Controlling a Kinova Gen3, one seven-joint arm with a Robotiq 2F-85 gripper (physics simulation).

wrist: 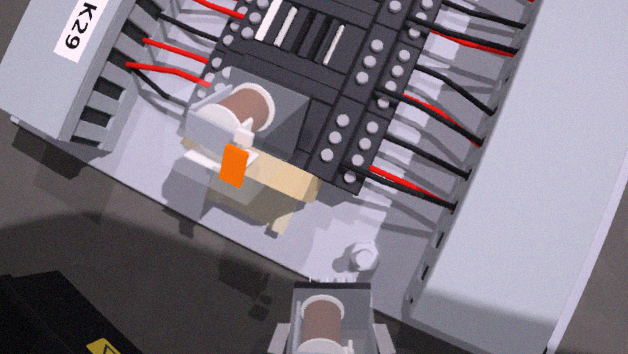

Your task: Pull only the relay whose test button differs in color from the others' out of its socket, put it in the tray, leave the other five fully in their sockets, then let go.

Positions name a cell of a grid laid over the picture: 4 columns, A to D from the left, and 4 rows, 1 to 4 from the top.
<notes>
I see a beige holder (B3) and a bolt (C3).
</notes>
